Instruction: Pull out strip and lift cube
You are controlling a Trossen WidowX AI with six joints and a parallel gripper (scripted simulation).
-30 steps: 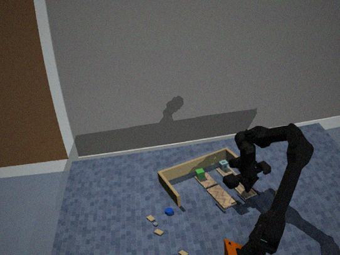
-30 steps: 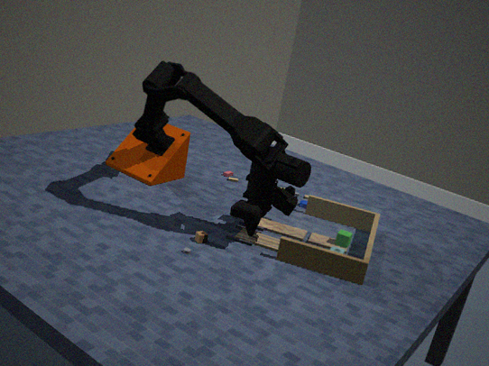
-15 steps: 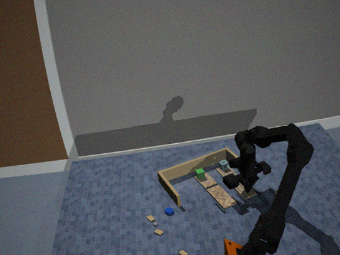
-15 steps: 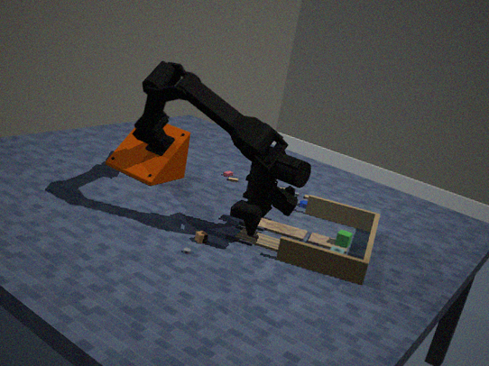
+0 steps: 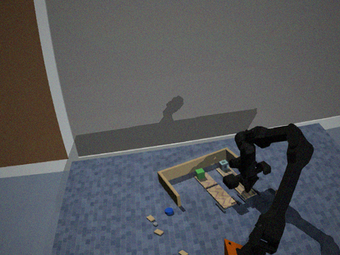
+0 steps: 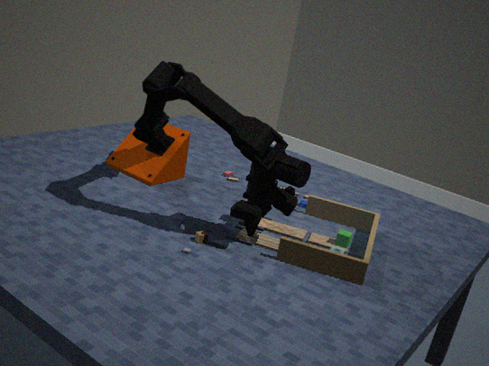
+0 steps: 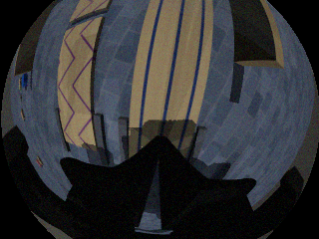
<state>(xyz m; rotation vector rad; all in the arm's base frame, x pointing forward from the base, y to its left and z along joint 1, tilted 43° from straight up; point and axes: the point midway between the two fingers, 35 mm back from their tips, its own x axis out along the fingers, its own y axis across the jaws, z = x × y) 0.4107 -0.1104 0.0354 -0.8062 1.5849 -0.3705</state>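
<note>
The teal labelled cube lies 19 cm ahead of my gripper tip, 6 cm to the left of it and 1 cm above it. Also, from my gripper tip: blue object (3 cm behind, 31 cm to the left); then zigzag strip (1 cm ahead, 10 cm to the left); then tan cube (5 cm behind, 11 cm to the right).
</note>
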